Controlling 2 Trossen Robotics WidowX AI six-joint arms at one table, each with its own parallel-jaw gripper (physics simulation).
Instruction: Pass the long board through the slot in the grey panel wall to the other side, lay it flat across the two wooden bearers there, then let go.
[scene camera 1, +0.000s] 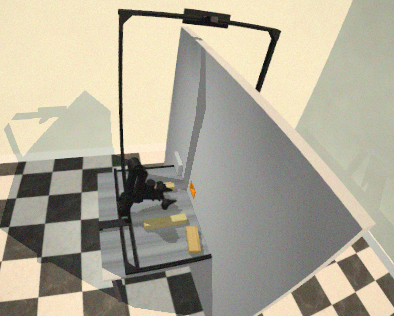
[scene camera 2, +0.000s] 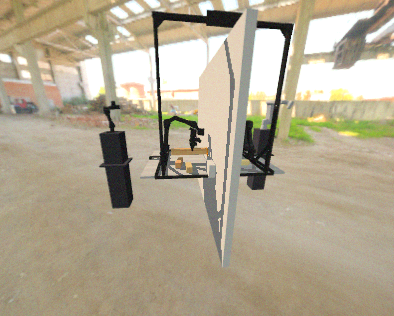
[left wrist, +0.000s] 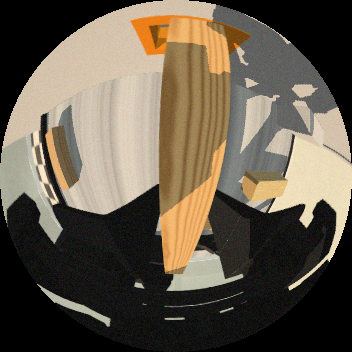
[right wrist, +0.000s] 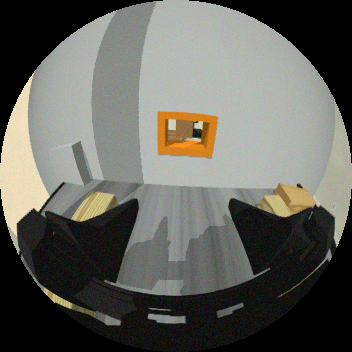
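Pixels of known places: left gripper, between the fingertips: (scene camera 2: 192, 150) (left wrist: 182, 189); right gripper, between the fingertips: (scene camera 1: 174, 195) (right wrist: 185, 204); left arm's base, origin of its link: (left wrist: 157, 245); right arm's base, origin of its link: (scene camera 1: 123, 212) (scene camera 2: 250, 157).
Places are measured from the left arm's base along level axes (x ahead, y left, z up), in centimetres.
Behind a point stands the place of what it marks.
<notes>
The long board (scene camera 2: 189, 151) {x 25.5, y -6.3, z 9.3 cm} (left wrist: 192, 125) {x 33.4, y -4.4, z 12.0 cm} is about level above the table, one end close to the orange-edged slot (scene camera 1: 193, 190) {x 46.9, y -5.5, z 6.0 cm} (left wrist: 142, 38) (right wrist: 161, 137) {x 48.4, y -8.3, z 7.5 cm} in the panel wall (scene camera 1: 250, 175) {x 48.2, y 37.5, z 64.7 cm} (scene camera 2: 214, 95) {x 43.2, y -25.0, z 59.0 cm} (right wrist: 250, 75) {x 48.2, y 6.1, z 21.4 cm}. My left gripper (scene camera 2: 192, 149) {x 28.1, y -4.5, z 9.6 cm} (left wrist: 182, 189) {x 28.1, y -4.5, z 9.6 cm} is shut on the board. In the right wrist view the board's brown end shows through the slot's upper middle; I cannot tell whether it is inside the opening. My right gripper (scene camera 1: 173, 195) {x 59.3, y -4.7, z 4.4 cm} (right wrist: 185, 204) {x 59.3, y -4.7, z 4.4 cm} is open and empty on the other side, between two bearers, one nearer (scene camera 1: 159, 223) {x 72.4, y 12.5, z 2.2 cm} (right wrist: 274, 205) {x 58.4, y 9.4, z 2.5 cm}, the other partly hidden (scene camera 1: 170, 185) {x 59.5, y -14.8, z 2.5 cm} (right wrist: 95, 205) {x 59.4, y -15.2, z 2.5 cm}.
A wooden block (scene camera 1: 193, 240) {x 56.0, y 26.8, z 1.9 cm} (right wrist: 296, 196) {x 56.4, y 21.4, z 1.9 cm} lies beside one bearer near the wall. On the left arm's side, two blocks, one (scene camera 2: 179, 162) {x 15.6, y -19.7, z 3.1 cm} (left wrist: 62, 157) {x 28.6, y 22.6, z 0.7 cm} and another (scene camera 2: 189, 167) {x 23.7, y -31.7, z 2.8 cm} (left wrist: 266, 187) {x 24.2, y -23.2, z 3.1 cm}, lie on the table. A pale foot (scene camera 1: 178, 164) {x 51.2, y -28.6, z 7.5 cm} (scene camera 2: 211, 169) {x 40.1, y -41.5, z 4.6 cm} stands at the wall.
</notes>
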